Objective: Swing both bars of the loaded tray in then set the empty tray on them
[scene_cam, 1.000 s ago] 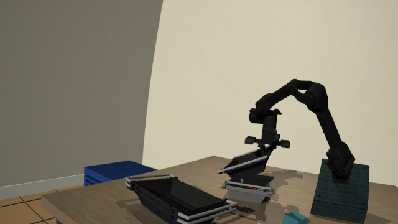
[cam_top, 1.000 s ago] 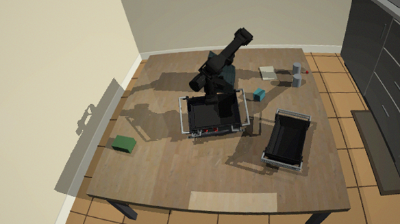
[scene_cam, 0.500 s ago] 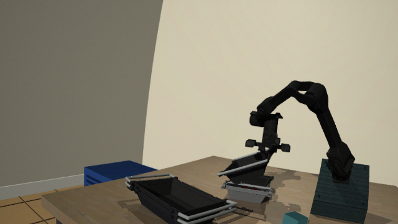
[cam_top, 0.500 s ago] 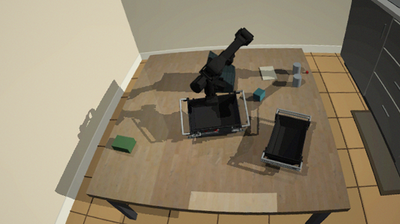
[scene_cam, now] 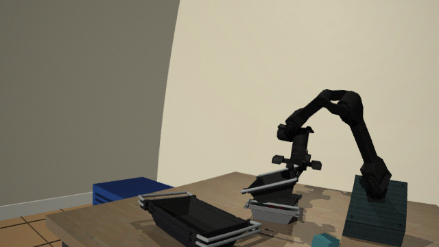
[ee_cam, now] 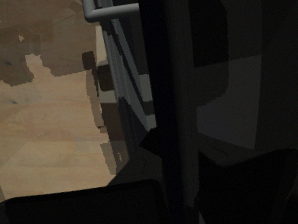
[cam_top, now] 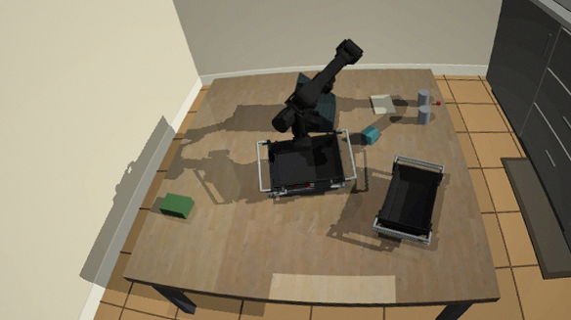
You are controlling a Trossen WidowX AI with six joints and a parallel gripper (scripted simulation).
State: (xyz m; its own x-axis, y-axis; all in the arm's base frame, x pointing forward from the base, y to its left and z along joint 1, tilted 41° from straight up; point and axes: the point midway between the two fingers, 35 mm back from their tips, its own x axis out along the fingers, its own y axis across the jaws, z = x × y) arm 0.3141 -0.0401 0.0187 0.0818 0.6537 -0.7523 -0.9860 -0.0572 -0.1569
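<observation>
My gripper tip is 8 cm short of the black tray and 1 cm to the right of it. From my gripper tip the other things lie so: green block (51 cm to the right, 19 cm ahead, 11 cm below); then teal cube (26 cm to the left, 17 cm behind, 10 cm below); then beige pad (41 cm behind, 35 cm to the left, 12 cm below).
</observation>
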